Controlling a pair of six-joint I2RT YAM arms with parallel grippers.
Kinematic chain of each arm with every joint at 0, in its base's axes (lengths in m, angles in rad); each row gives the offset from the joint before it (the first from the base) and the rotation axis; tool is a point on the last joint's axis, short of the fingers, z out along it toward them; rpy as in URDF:
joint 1: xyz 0 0 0.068 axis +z
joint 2: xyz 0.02 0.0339 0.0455 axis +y
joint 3: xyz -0.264 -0.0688 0 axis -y
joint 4: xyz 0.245 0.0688 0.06 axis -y
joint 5: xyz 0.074 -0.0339 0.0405 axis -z
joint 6: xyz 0.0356 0 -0.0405 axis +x
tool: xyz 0 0 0 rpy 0 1.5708 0
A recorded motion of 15 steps. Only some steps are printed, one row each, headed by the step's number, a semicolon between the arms.
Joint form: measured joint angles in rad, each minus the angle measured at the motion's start. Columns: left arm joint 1, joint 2, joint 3, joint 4, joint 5, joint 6; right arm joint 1, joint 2, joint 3, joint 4, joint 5, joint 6.
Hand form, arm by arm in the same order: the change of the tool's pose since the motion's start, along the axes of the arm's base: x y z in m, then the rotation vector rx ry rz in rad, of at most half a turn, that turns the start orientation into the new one. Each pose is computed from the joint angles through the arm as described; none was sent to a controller.
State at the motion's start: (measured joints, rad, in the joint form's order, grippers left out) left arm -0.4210 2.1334 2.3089 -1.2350 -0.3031 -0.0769; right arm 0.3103 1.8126 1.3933 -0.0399 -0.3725 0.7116
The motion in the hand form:
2: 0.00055 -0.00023 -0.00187 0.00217 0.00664 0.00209; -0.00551 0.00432 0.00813 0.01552 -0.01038 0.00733
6: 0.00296 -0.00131 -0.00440 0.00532 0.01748 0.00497; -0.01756 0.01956 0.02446 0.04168 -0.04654 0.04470
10: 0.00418 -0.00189 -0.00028 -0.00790 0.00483 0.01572; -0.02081 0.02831 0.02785 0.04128 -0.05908 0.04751
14: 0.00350 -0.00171 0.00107 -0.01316 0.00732 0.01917; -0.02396 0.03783 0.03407 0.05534 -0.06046 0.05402
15: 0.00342 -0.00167 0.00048 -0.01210 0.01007 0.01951; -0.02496 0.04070 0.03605 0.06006 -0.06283 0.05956
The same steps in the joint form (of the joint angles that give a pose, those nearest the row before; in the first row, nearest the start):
2: 0.0000 0.0042 0.0003 -0.0038 -0.0004 -0.0023; 0.0137 -0.0213 -0.0015 0.0000 0.0008 0.0141
6: 0.0000 0.0229 0.0225 -0.0194 -0.0004 -0.0057; 0.0576 -0.0565 0.0023 0.0095 0.0019 0.0290
10: 0.0000 0.0340 0.0557 -0.0286 0.0004 -0.0191; 0.0816 -0.0584 0.0088 0.0141 0.0236 0.0328
14: 0.0000 0.0351 0.0641 -0.0378 0.0038 -0.0252; 0.1064 -0.0584 0.0286 0.0073 0.0359 0.0519
15: 0.0000 0.0351 0.0621 -0.0389 0.0038 -0.0256; 0.1137 -0.0583 0.0344 0.0068 0.0362 0.0557

